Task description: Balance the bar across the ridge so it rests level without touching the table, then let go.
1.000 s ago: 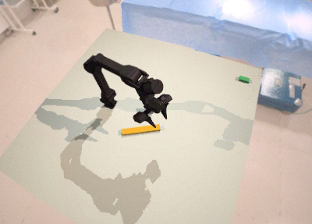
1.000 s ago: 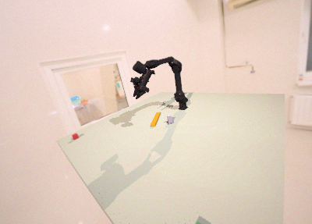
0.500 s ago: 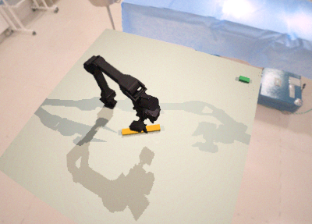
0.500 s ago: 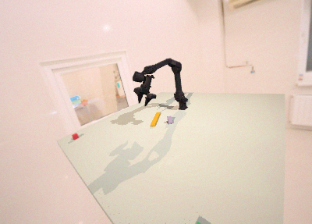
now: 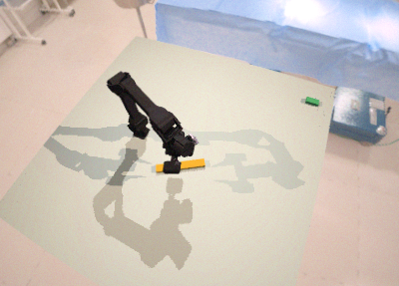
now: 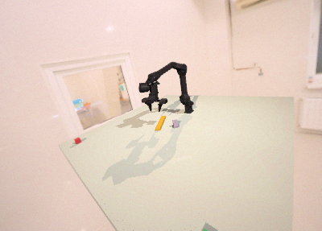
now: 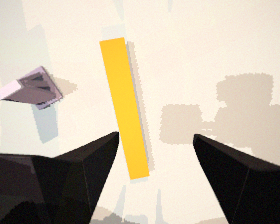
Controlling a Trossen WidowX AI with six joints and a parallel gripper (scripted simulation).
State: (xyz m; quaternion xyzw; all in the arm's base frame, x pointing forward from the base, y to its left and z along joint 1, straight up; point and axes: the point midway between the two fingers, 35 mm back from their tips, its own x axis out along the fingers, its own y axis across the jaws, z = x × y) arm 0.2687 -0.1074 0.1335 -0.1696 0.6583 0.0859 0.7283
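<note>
Right now my gripper tip is 10 mm past the bar, 20 mm to the right of it and 90 mm above it. Also, from my gripper tip: small red block 470 mm ahead, 390 mm to the right, 80 mm below; then small green block 470 mm ahead, 610 mm to the left, 90 mm below.
</note>
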